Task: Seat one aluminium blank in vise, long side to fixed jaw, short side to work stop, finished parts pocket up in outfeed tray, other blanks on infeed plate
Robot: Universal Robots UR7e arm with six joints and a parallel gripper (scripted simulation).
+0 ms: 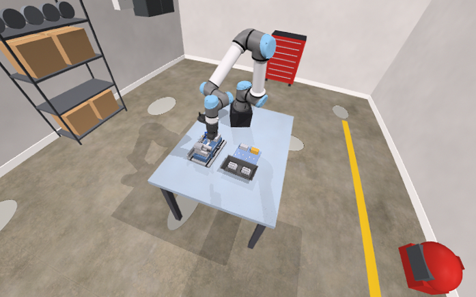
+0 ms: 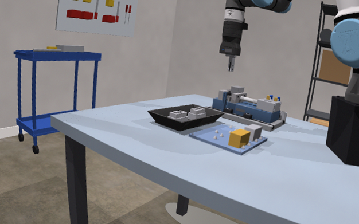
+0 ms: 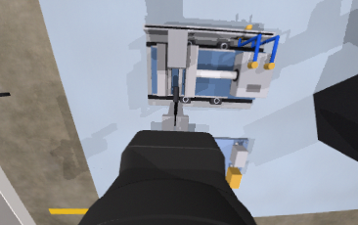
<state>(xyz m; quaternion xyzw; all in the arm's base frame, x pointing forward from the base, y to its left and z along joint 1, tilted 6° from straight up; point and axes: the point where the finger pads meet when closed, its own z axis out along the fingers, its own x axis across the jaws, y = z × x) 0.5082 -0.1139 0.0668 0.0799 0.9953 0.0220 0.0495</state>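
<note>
The vise lies 16 cm below my hand, 8 cm behind it and 4 cm to the right of it. Also, from my hand: brass blank (31 cm to the left, 17 cm below, 16 cm behind).
</note>
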